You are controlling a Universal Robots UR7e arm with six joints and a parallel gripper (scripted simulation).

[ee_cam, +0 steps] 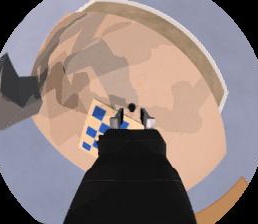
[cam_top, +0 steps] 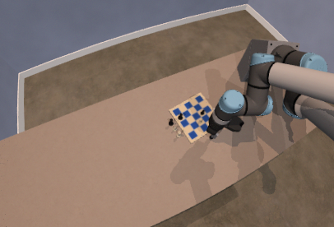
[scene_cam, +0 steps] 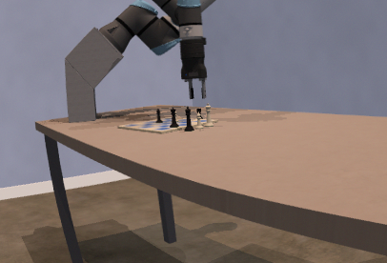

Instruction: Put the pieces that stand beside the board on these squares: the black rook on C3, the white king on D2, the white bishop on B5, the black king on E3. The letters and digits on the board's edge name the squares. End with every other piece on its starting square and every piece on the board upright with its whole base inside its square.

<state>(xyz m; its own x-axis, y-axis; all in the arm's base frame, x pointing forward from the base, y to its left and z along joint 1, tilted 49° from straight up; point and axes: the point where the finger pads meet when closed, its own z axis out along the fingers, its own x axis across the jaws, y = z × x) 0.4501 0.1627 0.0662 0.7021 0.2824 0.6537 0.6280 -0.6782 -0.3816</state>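
My hand is 14 cm to the left of the chessboard, 8 cm above it and 3 cm short of it. Round my hand: white king 16 cm ahead, 7 cm to the right, 5 cm below; black king 18 cm ahead, 14 cm to the right, 5 cm below; white bishop 17 cm ahead, 11 cm to the right, 6 cm below.
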